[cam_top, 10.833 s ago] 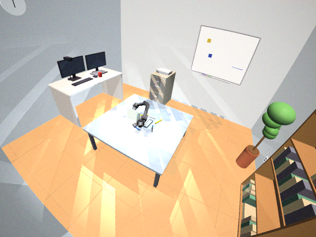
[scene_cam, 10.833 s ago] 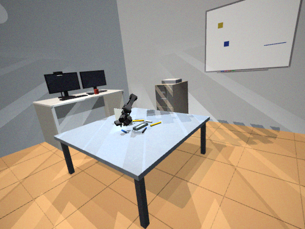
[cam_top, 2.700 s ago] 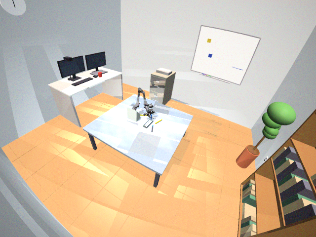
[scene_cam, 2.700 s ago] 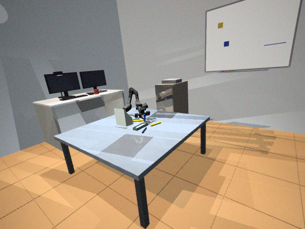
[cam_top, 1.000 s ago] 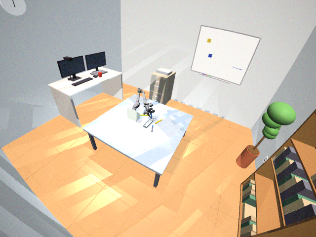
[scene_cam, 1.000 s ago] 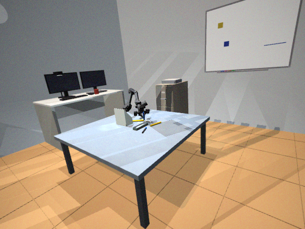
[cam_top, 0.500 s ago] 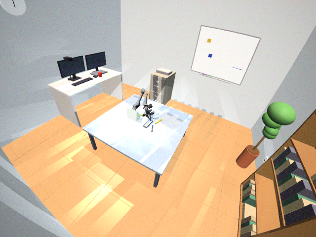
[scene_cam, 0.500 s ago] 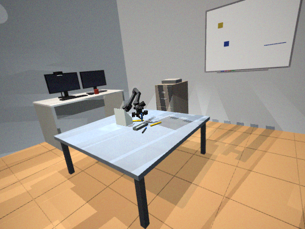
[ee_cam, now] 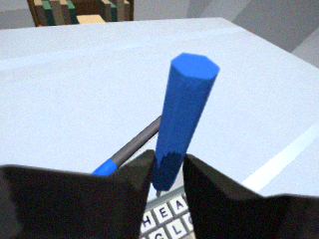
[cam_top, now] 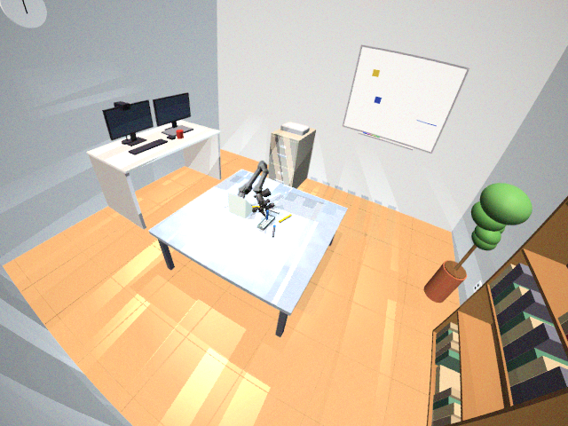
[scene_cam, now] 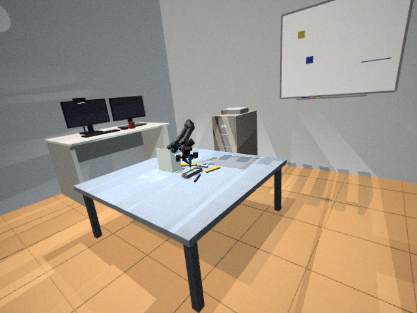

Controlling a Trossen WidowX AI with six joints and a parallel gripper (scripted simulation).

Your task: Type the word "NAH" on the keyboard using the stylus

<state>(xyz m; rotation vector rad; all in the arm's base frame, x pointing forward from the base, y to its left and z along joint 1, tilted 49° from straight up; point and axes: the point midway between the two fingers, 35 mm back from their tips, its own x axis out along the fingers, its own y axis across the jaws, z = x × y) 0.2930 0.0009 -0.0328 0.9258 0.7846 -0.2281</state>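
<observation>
My gripper tip is now 10 cm above the dark pen, 7 cm short of it and 1 cm to the right of it. From my gripper tip the other things lie so: N key (11 cm to the left, 9 cm below, 3 cm behind); then yellow pencil (19 cm to the left, 10 cm below, 8 cm ahead); then blue stylus (2 cm below).
</observation>
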